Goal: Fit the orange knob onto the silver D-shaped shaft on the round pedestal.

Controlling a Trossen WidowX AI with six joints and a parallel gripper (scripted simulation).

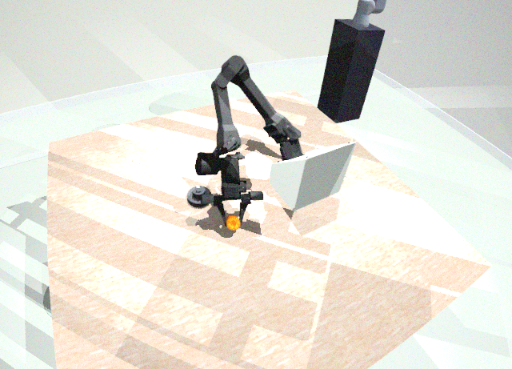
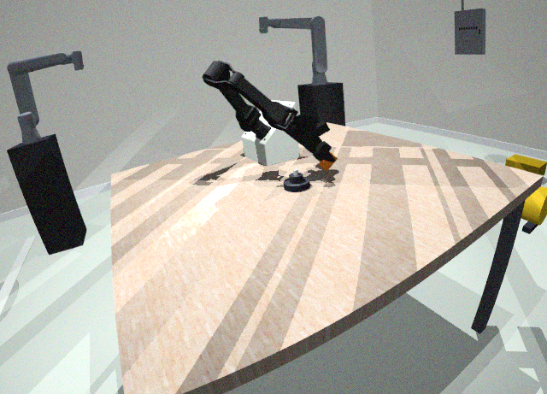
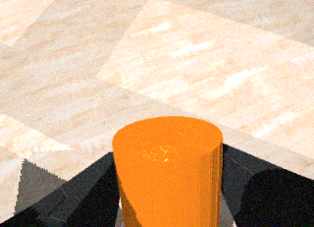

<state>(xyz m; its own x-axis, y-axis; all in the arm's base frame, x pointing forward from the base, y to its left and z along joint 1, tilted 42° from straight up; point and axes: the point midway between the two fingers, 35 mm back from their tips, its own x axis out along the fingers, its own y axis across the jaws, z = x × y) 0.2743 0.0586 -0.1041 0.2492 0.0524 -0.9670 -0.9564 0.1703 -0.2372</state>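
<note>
My gripper tip is 1 cm to the left of the orange knob and 1 cm below it. From my gripper tip the other things lie so: round pedestal: 5 cm ahead, 18 cm to the right, 1 cm below.
</note>
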